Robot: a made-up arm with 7 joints.
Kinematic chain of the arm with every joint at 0, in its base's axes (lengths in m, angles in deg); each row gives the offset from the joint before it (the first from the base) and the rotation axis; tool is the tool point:
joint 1: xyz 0 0 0.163 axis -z
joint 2: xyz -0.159 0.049 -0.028 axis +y
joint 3: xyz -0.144 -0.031 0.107 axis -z
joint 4: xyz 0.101 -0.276 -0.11 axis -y
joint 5: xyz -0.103 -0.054 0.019 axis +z
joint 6: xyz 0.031 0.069 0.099 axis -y
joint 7: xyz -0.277 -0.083 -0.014 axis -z
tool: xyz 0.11 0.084 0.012
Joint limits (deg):
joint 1: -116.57..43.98
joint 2: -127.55..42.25
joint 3: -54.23..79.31
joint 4: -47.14..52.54
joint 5: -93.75..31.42
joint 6: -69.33..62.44
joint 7: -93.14..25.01
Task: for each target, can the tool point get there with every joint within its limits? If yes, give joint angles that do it. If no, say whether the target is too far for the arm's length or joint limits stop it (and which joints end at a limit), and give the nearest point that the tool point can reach.
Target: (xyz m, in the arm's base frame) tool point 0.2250 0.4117 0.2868
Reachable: no: joint limits stop it (at a limit: joint 1, joint 2, joint 4, joint 5, joint 7) | nearest point 0.2380 0.3579 0.2452 | short by 0.069 m
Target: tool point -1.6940 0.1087 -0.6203
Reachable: no: too far | nearest point -0.8117 0.0521 -0.1859 | short by 0.985 m
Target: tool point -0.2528 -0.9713 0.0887
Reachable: no: joint limits stop it (at a limit: joint 3, joint 4, joint 5, joint 7) | nearest point -0.2234 -0.8583 0.0951 | short by 0.117 m
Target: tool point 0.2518 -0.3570 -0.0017
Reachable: yes | joints -96.89 -85.58 46.91 -36.26 -62.24 -28.55 -15.72
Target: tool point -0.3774 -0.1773 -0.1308
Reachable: yes | joints -29.53 -69.90 67.36 -21.27 -19.12 11.64 -22.61
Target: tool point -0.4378 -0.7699 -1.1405
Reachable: no: too far | nearest point -0.2572 -0.4523 -0.4972 | short by 0.740 m
